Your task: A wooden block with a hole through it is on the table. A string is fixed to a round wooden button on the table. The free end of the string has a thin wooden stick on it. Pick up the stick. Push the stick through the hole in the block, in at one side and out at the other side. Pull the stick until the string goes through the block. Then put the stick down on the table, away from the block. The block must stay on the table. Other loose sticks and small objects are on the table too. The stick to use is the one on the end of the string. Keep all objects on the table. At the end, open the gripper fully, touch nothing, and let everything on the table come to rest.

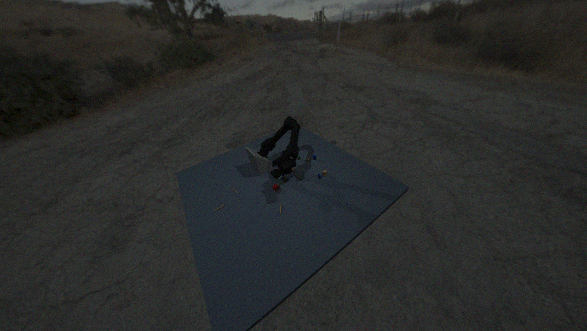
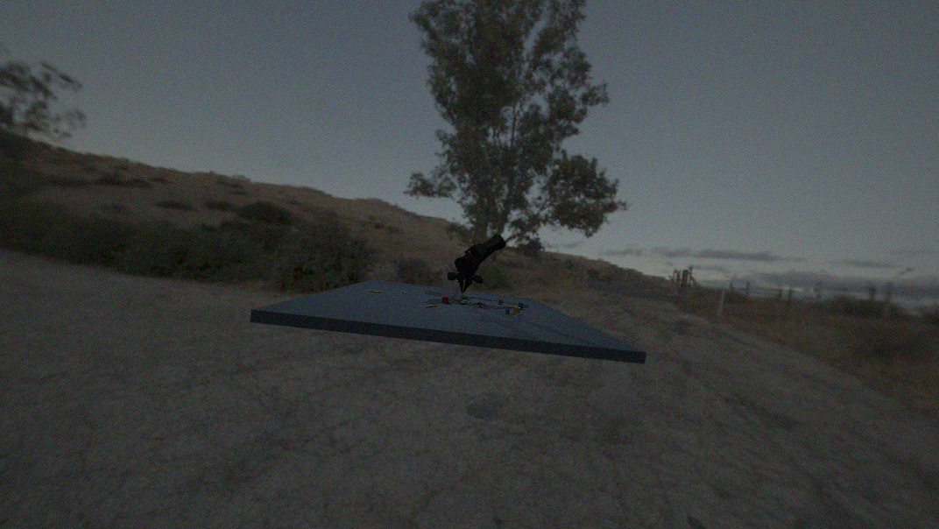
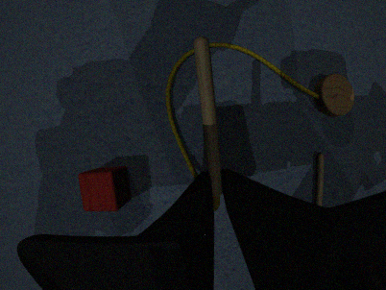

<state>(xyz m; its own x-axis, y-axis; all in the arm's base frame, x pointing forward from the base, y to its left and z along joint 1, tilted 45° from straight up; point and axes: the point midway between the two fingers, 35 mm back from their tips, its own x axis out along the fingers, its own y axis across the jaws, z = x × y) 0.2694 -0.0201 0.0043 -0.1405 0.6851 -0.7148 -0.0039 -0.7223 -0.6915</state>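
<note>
Now: gripper tip 1 cm short of the red block, 9 cm to the left of it and 5 cm above it. The rest, counted from my gripper tip: thin wooden stick (1 cm behind); green object (11 cm behind, 27 cm to the left, 5 cm below); blue object (17 cm ahead, 21 cm to the left, 5 cm below).
</note>
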